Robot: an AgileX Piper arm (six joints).
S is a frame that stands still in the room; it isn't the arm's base.
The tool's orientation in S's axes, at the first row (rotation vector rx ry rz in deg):
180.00, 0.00, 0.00
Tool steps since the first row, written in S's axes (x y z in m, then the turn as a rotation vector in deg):
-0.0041, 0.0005, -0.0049, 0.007, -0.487, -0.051
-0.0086, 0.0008, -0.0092, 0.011, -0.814, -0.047
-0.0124, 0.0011, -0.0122, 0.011, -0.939, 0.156
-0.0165, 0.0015, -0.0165, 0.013, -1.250, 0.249
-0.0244, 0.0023, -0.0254, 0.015, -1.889, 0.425
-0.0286, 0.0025, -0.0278, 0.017, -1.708, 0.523
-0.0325, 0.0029, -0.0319, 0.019, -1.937, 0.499
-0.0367, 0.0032, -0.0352, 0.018, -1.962, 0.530
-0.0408, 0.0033, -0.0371, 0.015, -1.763, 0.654
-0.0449, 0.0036, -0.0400, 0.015, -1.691, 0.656
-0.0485, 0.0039, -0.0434, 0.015, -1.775, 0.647
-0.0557, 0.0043, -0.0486, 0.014, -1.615, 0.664
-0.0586, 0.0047, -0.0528, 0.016, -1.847, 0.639
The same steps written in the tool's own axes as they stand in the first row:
-0.0041, -0.0005, 0.0049, 0.007, 0.487, 0.051
-0.0086, -0.0008, 0.0092, 0.011, 0.814, 0.047
-0.0124, -0.0011, 0.0122, 0.011, 0.939, -0.156
-0.0165, -0.0015, 0.0165, 0.013, 1.250, -0.249
-0.0244, -0.0023, 0.0254, 0.015, 1.889, -0.425
-0.0286, -0.0025, 0.0278, 0.017, 1.708, -0.523
-0.0325, -0.0029, 0.0319, 0.019, 1.937, -0.499
-0.0367, -0.0032, 0.0352, 0.018, 1.962, -0.530
-0.0408, -0.0033, 0.0371, 0.015, 1.763, -0.654
-0.0449, -0.0036, 0.0400, 0.015, 1.691, -0.656
-0.0485, -0.0039, 0.0434, 0.015, 1.775, -0.647
-0.0557, -0.0043, 0.0486, 0.014, 1.615, -0.664
-0.0586, -0.0047, 0.0528, 0.016, 1.847, -0.639

